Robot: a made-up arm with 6 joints.
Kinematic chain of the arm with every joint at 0, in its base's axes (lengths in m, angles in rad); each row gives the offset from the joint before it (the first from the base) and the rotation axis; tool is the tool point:
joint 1: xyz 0 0 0.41 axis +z
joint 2: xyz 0.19 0 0 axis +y
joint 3: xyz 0 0 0.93 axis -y
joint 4: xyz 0 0 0.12 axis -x
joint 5: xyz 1.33 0 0 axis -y
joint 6: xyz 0.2 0 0 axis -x
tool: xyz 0 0 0
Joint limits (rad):
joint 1: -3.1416..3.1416
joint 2: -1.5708..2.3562
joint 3: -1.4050..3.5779
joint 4: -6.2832..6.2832
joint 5: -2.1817..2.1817
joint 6: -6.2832..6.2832
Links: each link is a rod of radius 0.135 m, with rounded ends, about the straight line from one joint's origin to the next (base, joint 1, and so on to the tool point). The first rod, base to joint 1, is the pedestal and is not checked.
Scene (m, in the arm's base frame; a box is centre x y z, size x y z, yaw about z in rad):
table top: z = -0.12
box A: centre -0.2 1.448 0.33 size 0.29 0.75 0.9 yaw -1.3
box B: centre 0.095 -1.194 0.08 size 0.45 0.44 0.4 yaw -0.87
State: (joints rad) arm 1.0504 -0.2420 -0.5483 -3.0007 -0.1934 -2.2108
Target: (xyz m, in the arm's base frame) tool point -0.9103 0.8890 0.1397
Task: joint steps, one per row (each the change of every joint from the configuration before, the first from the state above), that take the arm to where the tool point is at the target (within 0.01 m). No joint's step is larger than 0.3 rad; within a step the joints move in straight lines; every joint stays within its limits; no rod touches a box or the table.
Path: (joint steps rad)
1: 0.1802 0.0073 0.2813 -0.0067 0.0507 -0.0977
2: 0.1801 0.0074 0.2812 -0.0067 0.0508 -0.0977
3: 0.1802 0.0073 0.2813 -0.0067 0.0507 -0.0977
4: 0.1801 0.0074 0.2812 -0.0067 0.0508 -0.0977
5: 0.1802 0.0073 0.2813 -0.0067 0.0507 -0.0978
6: 0.1802 0.0073 0.2812 -0.0067 0.0507 -0.0977
7: 0.0330 0.0464 -0.2865 0.0112 -0.0422 0.0838
8: 0.0331 0.0463 -0.2865 0.0113 -0.0422 0.0837
9: 0.0331 0.0463 -0.2864 0.0112 -0.0422 0.0838
10: 0.0331 0.0463 -0.2865 0.0112 -0.0422 0.0837
11: 0.0330 0.0463 -0.2865 0.0112 -0.0421 0.0838
12: 0.0331 0.0463 -0.2865 0.0113 -0.0422 0.0837
13: 0.0331 0.0463 -0.2865 0.0112 -0.0422 0.0838

